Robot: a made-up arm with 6 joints. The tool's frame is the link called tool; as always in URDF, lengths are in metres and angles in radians. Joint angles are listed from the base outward. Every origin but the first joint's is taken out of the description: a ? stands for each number. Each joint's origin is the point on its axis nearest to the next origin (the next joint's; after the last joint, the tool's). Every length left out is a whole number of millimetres.
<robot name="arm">
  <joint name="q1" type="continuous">
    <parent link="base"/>
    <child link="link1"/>
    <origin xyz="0.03 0.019 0.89" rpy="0 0 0"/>
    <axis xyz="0 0 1"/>
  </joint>
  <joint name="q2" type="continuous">
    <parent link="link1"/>
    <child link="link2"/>
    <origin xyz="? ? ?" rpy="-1.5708 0 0"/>
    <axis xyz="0 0 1"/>
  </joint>
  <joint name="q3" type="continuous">
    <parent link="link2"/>
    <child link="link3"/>
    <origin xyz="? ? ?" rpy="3.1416 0 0"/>
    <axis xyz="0 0 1"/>
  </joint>
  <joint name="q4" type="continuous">
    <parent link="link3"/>
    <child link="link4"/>
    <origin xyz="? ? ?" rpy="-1.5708 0 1.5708"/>
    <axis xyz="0 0 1"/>
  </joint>
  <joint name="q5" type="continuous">
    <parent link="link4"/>
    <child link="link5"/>
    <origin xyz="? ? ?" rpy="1.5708 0 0"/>
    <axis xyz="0 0 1"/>
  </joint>
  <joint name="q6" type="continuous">
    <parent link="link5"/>
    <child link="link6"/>
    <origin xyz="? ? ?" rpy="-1.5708 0 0"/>
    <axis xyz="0 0 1"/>
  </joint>
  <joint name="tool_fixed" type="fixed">
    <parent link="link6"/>
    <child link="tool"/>
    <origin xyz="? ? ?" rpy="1.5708 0 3.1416"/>
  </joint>
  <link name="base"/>
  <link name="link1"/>
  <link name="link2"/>
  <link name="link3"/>
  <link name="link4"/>
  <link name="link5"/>
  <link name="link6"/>
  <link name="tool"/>
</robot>
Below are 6 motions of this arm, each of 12 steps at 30 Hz.
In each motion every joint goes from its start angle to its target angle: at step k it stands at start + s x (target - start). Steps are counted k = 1, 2, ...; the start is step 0. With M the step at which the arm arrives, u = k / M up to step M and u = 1 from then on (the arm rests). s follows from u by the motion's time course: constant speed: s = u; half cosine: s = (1 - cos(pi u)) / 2; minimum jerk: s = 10 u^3 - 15 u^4 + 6 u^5.
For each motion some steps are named. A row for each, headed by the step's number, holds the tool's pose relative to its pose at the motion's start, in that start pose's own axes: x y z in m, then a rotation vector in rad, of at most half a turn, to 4 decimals.
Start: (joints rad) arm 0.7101 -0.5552 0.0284 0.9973 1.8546 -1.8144
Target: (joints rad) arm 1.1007 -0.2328 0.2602 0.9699 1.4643 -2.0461
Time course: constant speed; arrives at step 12
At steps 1, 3, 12:
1: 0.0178 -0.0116 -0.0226 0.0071 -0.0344 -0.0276
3: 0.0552 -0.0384 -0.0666 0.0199 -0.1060 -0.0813
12: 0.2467 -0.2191 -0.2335 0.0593 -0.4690 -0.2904

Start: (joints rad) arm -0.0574 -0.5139 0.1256 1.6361 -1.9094 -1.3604
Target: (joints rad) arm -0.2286 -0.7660 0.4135 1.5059 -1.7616 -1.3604
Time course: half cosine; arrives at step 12
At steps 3, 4, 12:
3: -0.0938 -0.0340 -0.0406 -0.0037 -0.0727 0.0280
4: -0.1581 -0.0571 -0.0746 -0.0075 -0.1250 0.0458
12: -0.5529 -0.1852 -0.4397 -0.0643 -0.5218 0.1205

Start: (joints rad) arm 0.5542 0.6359 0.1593 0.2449 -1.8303 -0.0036
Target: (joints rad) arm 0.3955 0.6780 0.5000 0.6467 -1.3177 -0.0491
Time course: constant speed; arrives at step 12
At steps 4, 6, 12:
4: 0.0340 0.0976 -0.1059 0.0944 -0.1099 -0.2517
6: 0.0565 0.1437 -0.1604 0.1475 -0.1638 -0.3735
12: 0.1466 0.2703 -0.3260 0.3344 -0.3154 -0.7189

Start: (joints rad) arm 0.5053 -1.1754 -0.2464 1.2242 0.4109 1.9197
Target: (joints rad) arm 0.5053 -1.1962 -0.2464 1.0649 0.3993 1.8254
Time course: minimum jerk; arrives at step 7
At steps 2, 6, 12:
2: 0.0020 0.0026 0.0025 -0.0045 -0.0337 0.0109
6: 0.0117 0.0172 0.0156 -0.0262 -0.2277 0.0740
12: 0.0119 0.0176 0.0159 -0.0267 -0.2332 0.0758

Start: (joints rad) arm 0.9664 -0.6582 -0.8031 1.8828 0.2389 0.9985
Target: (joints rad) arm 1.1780 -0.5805 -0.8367 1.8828 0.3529 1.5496
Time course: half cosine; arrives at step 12
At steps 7, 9, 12:
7: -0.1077 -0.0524 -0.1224 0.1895 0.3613 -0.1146
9: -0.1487 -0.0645 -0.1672 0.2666 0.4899 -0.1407
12: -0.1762 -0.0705 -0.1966 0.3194 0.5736 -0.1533

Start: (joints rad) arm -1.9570 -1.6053 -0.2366 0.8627 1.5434 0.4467
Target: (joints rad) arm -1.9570 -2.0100 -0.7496 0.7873 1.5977 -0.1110
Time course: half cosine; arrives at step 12
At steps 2, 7, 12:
2: -0.0146 0.0090 0.0048 0.0040 -0.0430 0.0030
7: -0.1414 0.0928 0.0530 0.0424 -0.4022 0.0237
12: -0.2270 0.1551 0.0928 0.0722 -0.6370 0.0321

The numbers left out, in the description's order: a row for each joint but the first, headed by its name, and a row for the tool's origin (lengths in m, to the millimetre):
q2: 0.018 0.026 0
q3: 0.002 -0.458 0
q4: 1.294 0.025 0
q5: -0.006 -0.123 0
q6: -0.026 -0.019 0
tool: -0.022 0.013 0

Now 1 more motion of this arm.
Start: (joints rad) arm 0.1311 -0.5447 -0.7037 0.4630 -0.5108 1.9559
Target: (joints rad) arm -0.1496 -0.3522 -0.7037 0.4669 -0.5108 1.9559
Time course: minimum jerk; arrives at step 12
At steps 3, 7, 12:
3: 0.0074 -0.0192 0.0315 -0.0330 -0.0121 0.0000
7: 0.0396 -0.1041 0.2113 -0.2053 -0.0838 -0.0054
12: 0.0520 -0.1422 0.3335 -0.3107 -0.1355 -0.0132

